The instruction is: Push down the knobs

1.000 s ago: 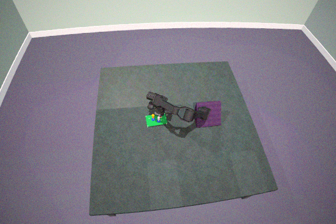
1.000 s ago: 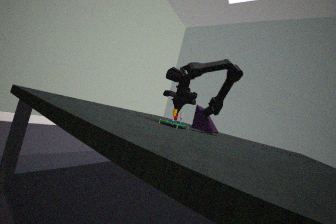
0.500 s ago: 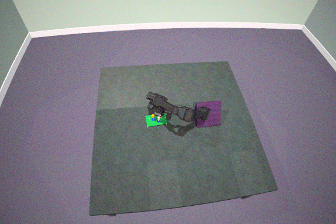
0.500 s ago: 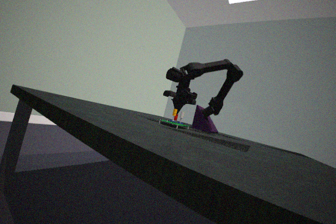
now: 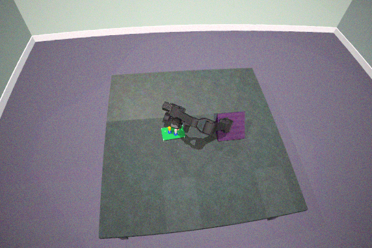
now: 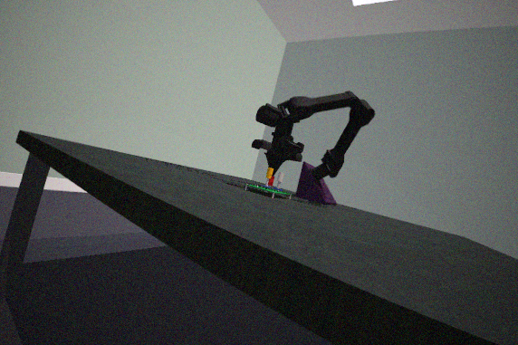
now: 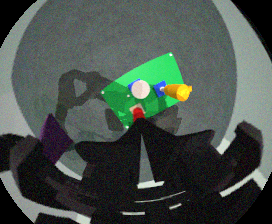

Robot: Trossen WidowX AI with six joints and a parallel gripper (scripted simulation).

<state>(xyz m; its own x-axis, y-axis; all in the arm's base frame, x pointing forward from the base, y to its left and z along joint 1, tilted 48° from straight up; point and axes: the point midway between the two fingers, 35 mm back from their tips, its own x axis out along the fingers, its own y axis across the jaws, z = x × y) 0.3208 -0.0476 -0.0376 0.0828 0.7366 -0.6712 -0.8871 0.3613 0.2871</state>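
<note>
Right now the red knob is 20 mm below my gripper tip. The rest, counted from my gripper tip: orange knob (60 mm ahead, 20 mm to the left, 10 mm above).
</note>
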